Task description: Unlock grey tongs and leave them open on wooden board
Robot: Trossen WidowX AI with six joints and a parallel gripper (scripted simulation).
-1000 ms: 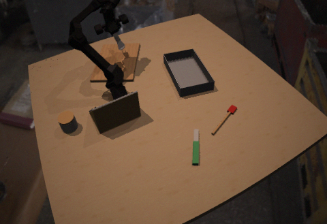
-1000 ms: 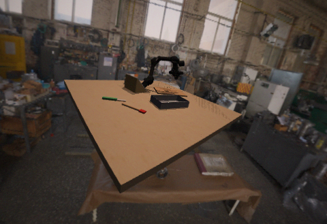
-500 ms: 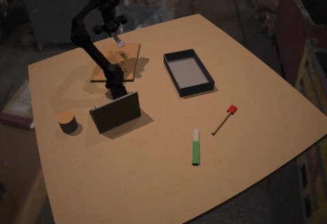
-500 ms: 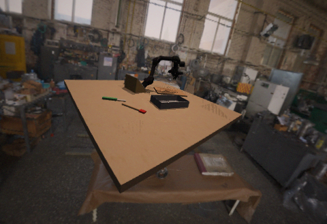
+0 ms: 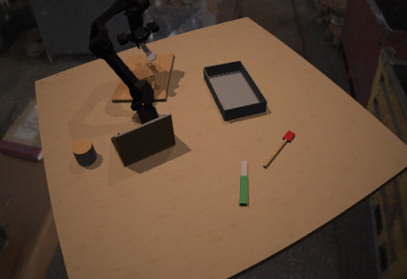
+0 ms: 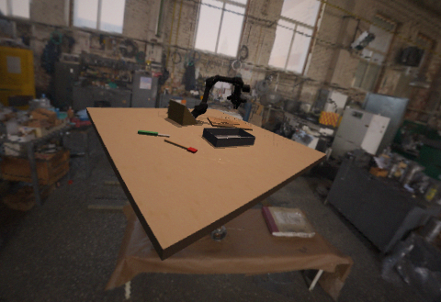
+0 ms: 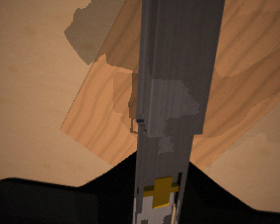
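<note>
Now: gripper tip 1 cm past the wooden board, 3 cm to the left of it and 14 cm above it. The rest, counted from my gripper tip: red-headed spatula 27 cm ahead, 69 cm to the right, 14 cm below; roasting tin 27 cm ahead, 34 cm to the right, 12 cm below.
</note>
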